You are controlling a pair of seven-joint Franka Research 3 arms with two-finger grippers.
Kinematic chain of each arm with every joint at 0, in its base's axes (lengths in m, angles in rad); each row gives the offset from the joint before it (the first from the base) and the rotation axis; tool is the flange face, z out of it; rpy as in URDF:
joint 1: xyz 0 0 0.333 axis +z
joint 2: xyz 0 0 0 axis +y
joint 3: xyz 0 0 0.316 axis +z
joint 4: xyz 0.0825 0 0 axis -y
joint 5: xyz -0.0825 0 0.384 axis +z
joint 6: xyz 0 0 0 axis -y
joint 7: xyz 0.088 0 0 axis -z
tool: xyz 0 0 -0.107 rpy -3.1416 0 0
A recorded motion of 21 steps. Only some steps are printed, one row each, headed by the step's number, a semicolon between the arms.
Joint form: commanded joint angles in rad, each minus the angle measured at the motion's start. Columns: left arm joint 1, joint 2, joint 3, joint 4, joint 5, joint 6, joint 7; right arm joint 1, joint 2, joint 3, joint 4, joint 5, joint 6, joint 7.
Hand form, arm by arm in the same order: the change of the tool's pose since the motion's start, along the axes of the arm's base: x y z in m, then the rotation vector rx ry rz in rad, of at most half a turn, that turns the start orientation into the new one. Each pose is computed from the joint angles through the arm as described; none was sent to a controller.
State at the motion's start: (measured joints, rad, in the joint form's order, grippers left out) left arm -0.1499 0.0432 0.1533 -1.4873 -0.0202 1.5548 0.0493; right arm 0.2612 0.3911 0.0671 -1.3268 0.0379 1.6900 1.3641
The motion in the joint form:
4: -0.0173 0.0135 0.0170 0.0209 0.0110 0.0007 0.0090; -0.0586 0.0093 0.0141 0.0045 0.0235 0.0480 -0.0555
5: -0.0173 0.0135 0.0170 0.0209 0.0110 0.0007 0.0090; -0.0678 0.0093 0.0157 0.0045 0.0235 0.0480 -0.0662
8: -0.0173 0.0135 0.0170 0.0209 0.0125 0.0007 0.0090; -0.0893 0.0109 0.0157 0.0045 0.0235 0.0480 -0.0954
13: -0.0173 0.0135 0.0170 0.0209 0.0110 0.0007 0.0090; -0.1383 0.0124 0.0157 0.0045 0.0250 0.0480 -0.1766
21: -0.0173 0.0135 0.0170 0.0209 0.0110 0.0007 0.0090; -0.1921 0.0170 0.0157 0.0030 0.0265 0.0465 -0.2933
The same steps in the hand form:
4: 0.0042 0.0000 0.0024 0.0143 -0.0084 -0.0090; 0.0157 -0.0267 0.0005 0.0420 -0.0369 0.0024
5: 0.0042 0.0000 0.0024 0.0143 -0.0084 -0.0090; 0.0172 -0.0319 0.0005 0.0428 -0.0377 0.0054
8: 0.0042 0.0002 0.0024 0.0158 -0.0084 -0.0089; 0.0212 -0.0460 -0.0006 0.0429 -0.0387 0.0130
13: 0.0042 0.0000 0.0024 0.0143 -0.0084 -0.0090; 0.0288 -0.0784 -0.0016 0.0452 -0.0439 0.0446
21: 0.0042 0.0000 0.0024 0.0143 -0.0084 -0.0090; 0.0356 -0.1143 -0.0056 0.0478 -0.0459 0.1070

